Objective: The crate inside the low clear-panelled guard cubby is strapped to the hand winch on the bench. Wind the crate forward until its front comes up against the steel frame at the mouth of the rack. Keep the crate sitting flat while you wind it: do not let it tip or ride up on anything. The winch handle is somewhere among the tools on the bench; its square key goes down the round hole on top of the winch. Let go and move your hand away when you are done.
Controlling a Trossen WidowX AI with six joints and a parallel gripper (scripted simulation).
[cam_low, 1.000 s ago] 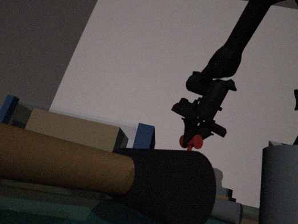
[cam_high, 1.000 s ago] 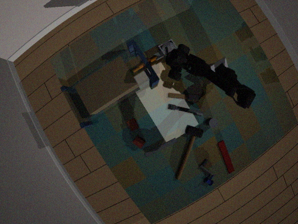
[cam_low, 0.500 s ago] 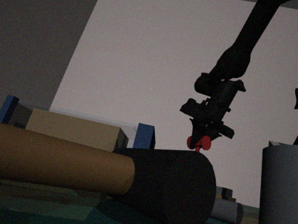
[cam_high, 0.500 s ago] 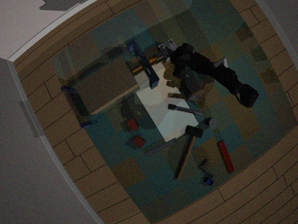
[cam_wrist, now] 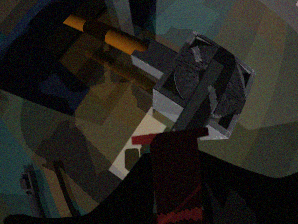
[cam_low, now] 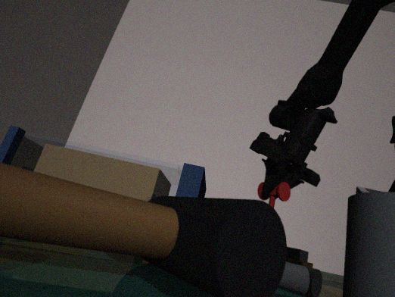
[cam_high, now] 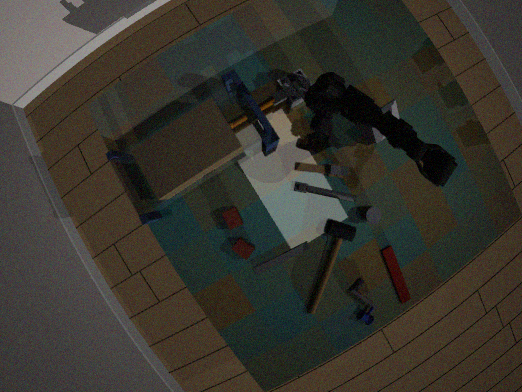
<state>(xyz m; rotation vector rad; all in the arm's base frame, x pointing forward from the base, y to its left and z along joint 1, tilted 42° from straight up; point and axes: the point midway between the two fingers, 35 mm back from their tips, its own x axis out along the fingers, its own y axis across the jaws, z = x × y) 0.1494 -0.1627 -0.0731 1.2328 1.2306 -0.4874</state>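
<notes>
Right now the red-knobbed crank is 1 cm behind my gripper tip, 3 cm to the right of it and 3 cm below it. The rest, counted from my gripper tip: grey winch (3 cm behind, 9 cm to the right, 10 cm below); then red knob (1 cm behind, 1 cm to the left); then blue steel frame (14 cm ahead, 11 cm to the right, 3 cm below).
</notes>
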